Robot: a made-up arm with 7 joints. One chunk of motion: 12 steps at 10 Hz.
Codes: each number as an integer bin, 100 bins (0 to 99) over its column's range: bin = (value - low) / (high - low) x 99, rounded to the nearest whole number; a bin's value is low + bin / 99 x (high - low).
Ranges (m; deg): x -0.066..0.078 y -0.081..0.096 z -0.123..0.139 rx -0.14..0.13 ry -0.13..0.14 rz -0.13..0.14
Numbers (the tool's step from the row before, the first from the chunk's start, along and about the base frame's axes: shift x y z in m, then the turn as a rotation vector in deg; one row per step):
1: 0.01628 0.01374 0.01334 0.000 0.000 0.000
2: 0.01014 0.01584 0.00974 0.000 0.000 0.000
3: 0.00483 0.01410 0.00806 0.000 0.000 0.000
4: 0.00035 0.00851 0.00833 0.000 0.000 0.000
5: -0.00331 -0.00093 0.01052 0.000 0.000 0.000
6: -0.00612 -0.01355 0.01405 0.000 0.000 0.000
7: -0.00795 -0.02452 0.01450 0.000 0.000 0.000
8: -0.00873 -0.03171 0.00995 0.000 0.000 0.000
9: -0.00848 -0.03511 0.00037 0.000 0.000 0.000
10: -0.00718 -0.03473 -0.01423 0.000 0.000 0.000
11: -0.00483 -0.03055 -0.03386 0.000 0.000 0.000
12: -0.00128 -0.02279 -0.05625 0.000 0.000 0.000
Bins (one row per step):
1: 57 53 52 51 48 48
2: 52 54 50 51 48 48
3: 49 53 50 51 48 48
4: 46 50 50 51 48 48
5: 43 45 50 51 48 48
6: 41 38 52 51 48 48
7: 40 32 52 51 48 48
8: 39 28 50 51 48 48
9: 40 26 47 51 48 48
10: 40 26 41 51 48 48
11: 42 28 34 51 48 48
12: 44 33 25 51 48 48

